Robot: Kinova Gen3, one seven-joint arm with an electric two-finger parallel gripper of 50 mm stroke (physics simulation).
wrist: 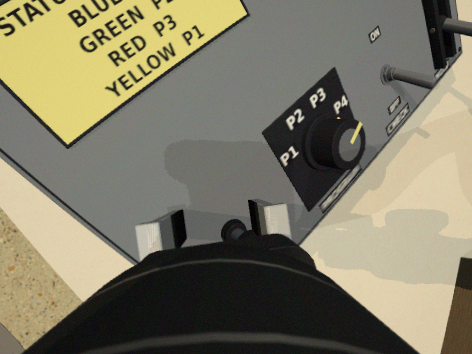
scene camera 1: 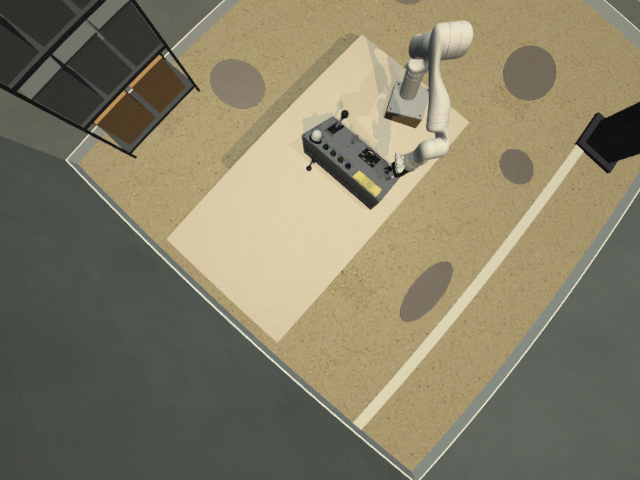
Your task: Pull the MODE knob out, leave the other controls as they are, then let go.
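Seen in the pictures: gripper, fingertip midpoint: (wrist: 217,219) (scene camera 1: 386,173); arm's base, origin of the base link: (scene camera 1: 407,92).
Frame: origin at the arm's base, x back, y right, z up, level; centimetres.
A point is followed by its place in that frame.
The grey control panel (scene camera 1: 337,149) @[x -55.0, y 6.5, z 7.7 cm] (wrist: 220,110) @[x -52.7, y -14.5, z 6.2 cm] lies on the pale mat. The MODE label does not show in the wrist view, and I cannot tell the MODE knob apart in the scene view. My gripper (scene camera 1: 393,171) @[x -47.1, y -20.1, z 4.6 cm] (wrist: 217,219) @[x -47.1, y -20.1, z 4.6 cm] is open over the right end of the panel. A small black knob (wrist: 233,230) @[x -45.5, y -19.8, z 3.2 cm] shows in the gap between the fingertips, closer to the right finger, not gripped; its label is hidden. The black PROGRAM knob (wrist: 345,145) @[x -43.8, y -8.3, z 5.2 cm], with marks P1 to P4, is to the right of the fingers.
A yellow label (scene camera 1: 367,182) @[x -59.1, y -15.8, z 9.8 cm] (wrist: 150,55) @[x -57.6, y -16.3, z 8.9 cm] is on the panel. The CHECK toggle (wrist: 410,77) @[x -43.2, y 3.7, z 4.3 cm] and a black slotted lever plate (wrist: 435,35) @[x -43.7, y 14.2, z 2.5 cm] are at the upper right. A white ball knob (scene camera 1: 315,135) @[x -59.2, y 17.2, z 14.4 cm] and a black ball lever (scene camera 1: 344,114) @[x -38.7, y 15.6, z 8.6 cm] stand at the panel's far end.
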